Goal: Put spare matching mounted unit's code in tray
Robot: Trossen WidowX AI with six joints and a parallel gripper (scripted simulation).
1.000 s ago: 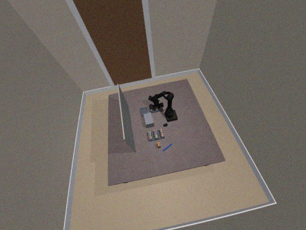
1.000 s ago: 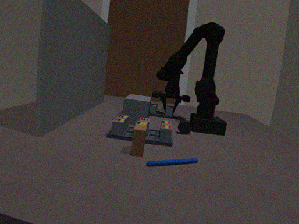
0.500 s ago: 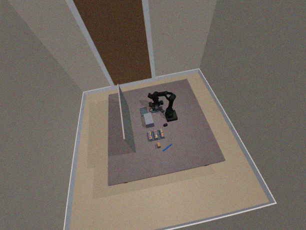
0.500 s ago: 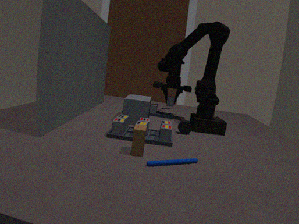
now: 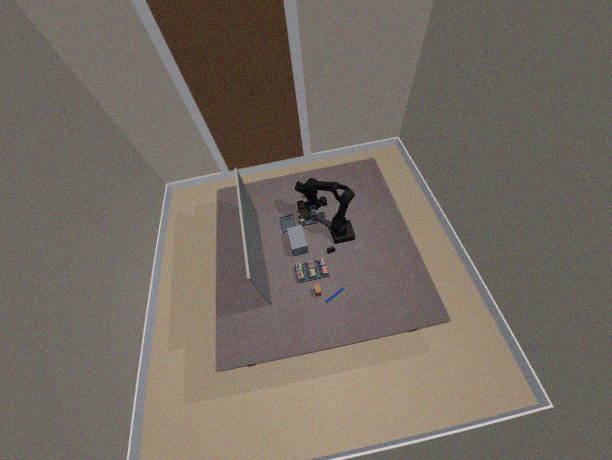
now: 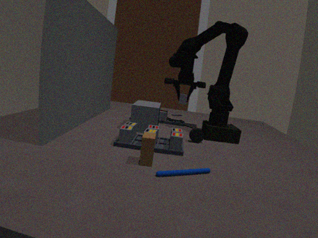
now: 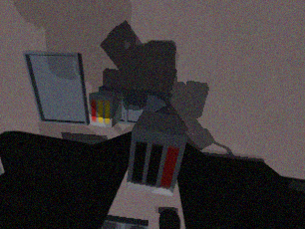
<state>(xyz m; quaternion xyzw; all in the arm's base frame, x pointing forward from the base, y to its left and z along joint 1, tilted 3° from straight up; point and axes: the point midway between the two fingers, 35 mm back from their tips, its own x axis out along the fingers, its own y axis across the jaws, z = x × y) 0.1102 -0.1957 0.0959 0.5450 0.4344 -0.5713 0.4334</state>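
Now: the flat grey plate 180 mm ahead of my gripper tip, 50 mm to the right of it and 110 mm below it. From my gripper tip the other things lie so: mounted unit (170 mm ahead, 140 mm to the left, 60 mm below); then blue stick (100 mm ahead, 540 mm to the left, 100 mm below); then tall dark panel (420 mm ahead, 100 mm to the left, 120 mm above).
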